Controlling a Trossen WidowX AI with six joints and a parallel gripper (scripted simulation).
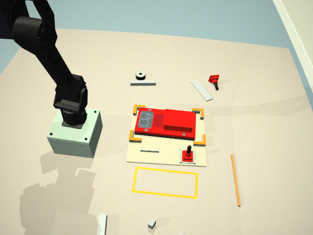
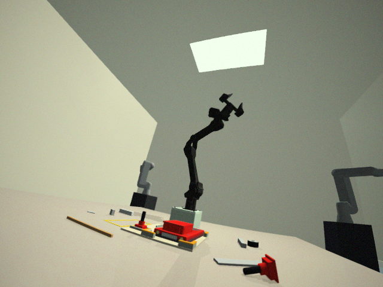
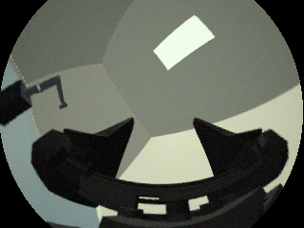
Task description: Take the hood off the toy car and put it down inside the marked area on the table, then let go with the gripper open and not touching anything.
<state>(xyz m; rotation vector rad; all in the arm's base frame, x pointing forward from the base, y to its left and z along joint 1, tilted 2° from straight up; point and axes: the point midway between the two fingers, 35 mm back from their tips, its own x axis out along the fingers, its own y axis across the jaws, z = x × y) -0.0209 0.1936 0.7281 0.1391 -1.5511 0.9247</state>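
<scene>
Now: the hood 80 cm below my gripper tip, 32 cm ahead of it and 12 cm to the right of it.
</scene>
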